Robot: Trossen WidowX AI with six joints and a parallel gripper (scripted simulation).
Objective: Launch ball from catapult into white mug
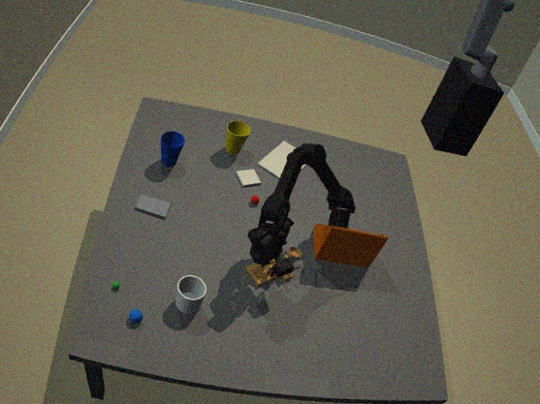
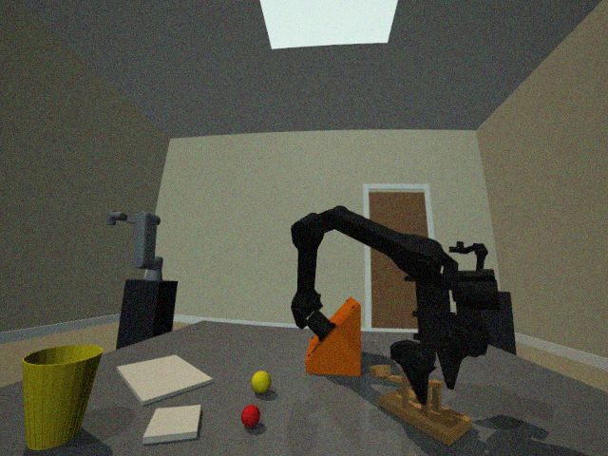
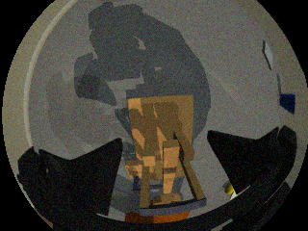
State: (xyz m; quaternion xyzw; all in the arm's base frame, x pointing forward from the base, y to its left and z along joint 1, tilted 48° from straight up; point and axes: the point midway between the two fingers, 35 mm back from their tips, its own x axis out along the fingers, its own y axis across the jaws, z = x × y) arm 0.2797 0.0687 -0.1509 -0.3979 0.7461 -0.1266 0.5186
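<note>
The red ball is 10 mm behind my gripper tip, 330 mm to the right of it and 40 mm below it. Round my gripper tip: yellow ball 120 mm behind, 330 mm to the right, 30 mm below; then wooden catapult 70 mm behind, 30 mm to the right; then white mug 250 mm ahead, 140 mm to the left, 20 mm below.
</note>
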